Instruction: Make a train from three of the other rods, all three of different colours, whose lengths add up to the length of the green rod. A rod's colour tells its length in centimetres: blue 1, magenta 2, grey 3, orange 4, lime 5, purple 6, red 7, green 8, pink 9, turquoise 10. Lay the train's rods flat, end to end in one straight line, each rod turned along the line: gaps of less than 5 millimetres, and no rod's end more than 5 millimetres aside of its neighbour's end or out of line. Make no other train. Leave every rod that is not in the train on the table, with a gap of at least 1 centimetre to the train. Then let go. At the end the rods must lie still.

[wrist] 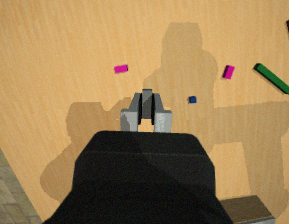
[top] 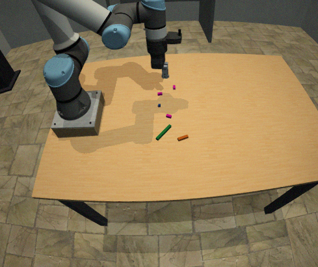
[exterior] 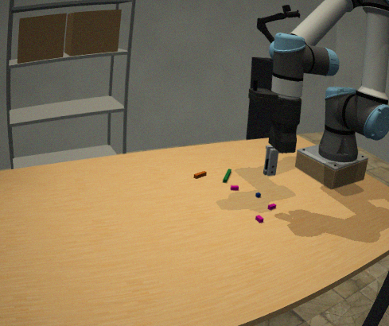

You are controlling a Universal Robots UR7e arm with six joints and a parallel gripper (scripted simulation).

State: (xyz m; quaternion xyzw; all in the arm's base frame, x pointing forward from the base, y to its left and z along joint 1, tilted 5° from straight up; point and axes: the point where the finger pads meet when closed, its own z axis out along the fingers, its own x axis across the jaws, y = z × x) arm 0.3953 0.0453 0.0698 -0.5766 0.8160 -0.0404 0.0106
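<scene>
The blue rod is 40 mm behind my hand, 70 mm to the right of it and 110 mm below it. The rest, counted from my hand: grey rod: 10 mm below; orange rod: 20 mm ahead, 250 mm to the right, 110 mm below; green rod: 50 mm behind, 210 mm to the right, 110 mm below.
</scene>
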